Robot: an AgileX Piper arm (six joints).
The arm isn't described. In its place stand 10 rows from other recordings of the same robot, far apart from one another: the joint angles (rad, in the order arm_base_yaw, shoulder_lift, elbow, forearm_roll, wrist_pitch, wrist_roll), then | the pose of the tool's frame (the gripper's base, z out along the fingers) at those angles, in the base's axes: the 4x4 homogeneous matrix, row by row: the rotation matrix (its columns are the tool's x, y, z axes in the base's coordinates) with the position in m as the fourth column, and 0 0 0 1 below.
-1.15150 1.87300 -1.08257 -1.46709 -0.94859 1.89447 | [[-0.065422, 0.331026, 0.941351, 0.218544], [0.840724, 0.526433, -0.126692, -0.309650], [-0.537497, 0.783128, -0.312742, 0.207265], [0, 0, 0, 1]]
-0.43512 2.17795 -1.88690 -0.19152 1.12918 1.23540 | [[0.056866, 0.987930, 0.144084, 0.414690], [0.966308, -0.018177, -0.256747, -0.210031], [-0.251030, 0.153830, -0.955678, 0.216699], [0, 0, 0, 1]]
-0.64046 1.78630 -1.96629 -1.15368 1.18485 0.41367 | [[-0.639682, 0.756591, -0.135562, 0.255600], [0.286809, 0.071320, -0.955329, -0.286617], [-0.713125, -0.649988, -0.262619, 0.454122], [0, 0, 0, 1]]
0.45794 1.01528 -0.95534 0.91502 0.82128 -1.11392 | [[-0.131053, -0.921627, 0.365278, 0.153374], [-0.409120, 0.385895, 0.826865, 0.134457], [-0.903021, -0.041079, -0.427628, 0.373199], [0, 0, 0, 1]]
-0.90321 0.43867 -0.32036 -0.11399 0.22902 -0.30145 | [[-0.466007, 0.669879, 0.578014, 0.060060], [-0.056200, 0.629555, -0.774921, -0.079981], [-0.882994, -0.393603, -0.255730, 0.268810], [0, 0, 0, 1]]
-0.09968 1.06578 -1.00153 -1.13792 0.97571 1.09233 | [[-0.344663, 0.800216, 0.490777, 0.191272], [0.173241, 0.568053, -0.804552, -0.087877], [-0.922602, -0.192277, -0.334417, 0.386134], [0, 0, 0, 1]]
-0.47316 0.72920 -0.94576 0.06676 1.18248 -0.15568 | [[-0.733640, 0.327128, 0.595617, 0.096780], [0.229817, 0.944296, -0.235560, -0.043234], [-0.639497, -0.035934, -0.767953, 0.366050], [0, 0, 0, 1]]
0.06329 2.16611 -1.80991 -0.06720 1.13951 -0.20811 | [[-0.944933, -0.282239, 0.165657, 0.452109], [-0.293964, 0.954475, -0.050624, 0.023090], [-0.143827, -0.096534, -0.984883, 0.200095], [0, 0, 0, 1]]
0.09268 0.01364 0.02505 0.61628 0.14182 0.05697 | [[-0.160159, -0.094466, 0.982561, 0.057092], [0.605513, 0.776721, 0.173375, 0.012773], [-0.779553, 0.622721, -0.067199, 0.193468], [0, 0, 0, 1]]
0.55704 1.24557 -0.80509 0.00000 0.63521 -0.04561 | [[-0.684091, -0.560449, 0.466815, 0.203102], [-0.479790, 0.827809, 0.290748, 0.126499], [-0.549383, -0.025075, -0.835194, 0.260808], [0, 0, 0, 1]]
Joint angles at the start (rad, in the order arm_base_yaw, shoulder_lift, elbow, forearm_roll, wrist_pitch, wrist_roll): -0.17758, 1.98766, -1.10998, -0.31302, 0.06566, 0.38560
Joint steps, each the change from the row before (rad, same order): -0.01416, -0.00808, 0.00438, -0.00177, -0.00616, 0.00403; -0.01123, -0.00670, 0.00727, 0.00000, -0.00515, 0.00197; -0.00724, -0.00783, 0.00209, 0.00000, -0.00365, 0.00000; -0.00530, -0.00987, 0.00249, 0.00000, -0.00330, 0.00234; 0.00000, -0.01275, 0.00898, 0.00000, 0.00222, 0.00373; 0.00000, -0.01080, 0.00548, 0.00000, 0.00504, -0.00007; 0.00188, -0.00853, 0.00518, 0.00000, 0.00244, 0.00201; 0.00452, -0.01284, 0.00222, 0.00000, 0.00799, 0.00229; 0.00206, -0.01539, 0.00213, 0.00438, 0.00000, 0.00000; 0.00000, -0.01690, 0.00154, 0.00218, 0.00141, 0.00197; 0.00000, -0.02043, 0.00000, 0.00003, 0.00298, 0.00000; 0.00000, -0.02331, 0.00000, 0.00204, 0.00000, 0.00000; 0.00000, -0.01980, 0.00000, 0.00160, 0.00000, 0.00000
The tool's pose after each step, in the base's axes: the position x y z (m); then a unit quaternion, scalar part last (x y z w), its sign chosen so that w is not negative. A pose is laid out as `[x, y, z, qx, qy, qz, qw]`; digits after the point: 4 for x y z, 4 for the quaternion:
[0.3932, -0.0780, 0.1368, 0.1277, 0.9258, -0.0293, 0.3546]
[0.3909, -0.0820, 0.1379, 0.1334, 0.9242, -0.0303, 0.3566]
[0.3899, -0.0847, 0.1407, 0.1363, 0.9221, -0.0314, 0.3608]
[0.3890, -0.0865, 0.1442, 0.1394, 0.9197, -0.0317, 0.3656]
[0.3866, -0.0861, 0.1469, 0.1412, 0.9191, -0.0314, 0.3665]
[0.3847, -0.0858, 0.1494, 0.1415, 0.9190, -0.0322, 0.3666]
[0.3834, -0.0848, 0.1513, 0.1416, 0.9188, -0.0318, 0.3672]
[0.3823, -0.0830, 0.1553, 0.1411, 0.9183, -0.0318, 0.3686]
[0.3815, -0.0820, 0.1607, 0.1418, 0.9157, -0.0308, 0.3748]
[0.3804, -0.0818, 0.1668, 0.1434, 0.9127, -0.0305, 0.3813]
[0.3793, -0.0816, 0.1746, 0.1432, 0.9093, -0.0313, 0.3894]
[0.3780, -0.0814, 0.1836, 0.1435, 0.9046, -0.0314, 0.4001]
[0.3768, -0.0811, 0.1912, 0.1437, 0.9005, -0.0314, 0.4092]

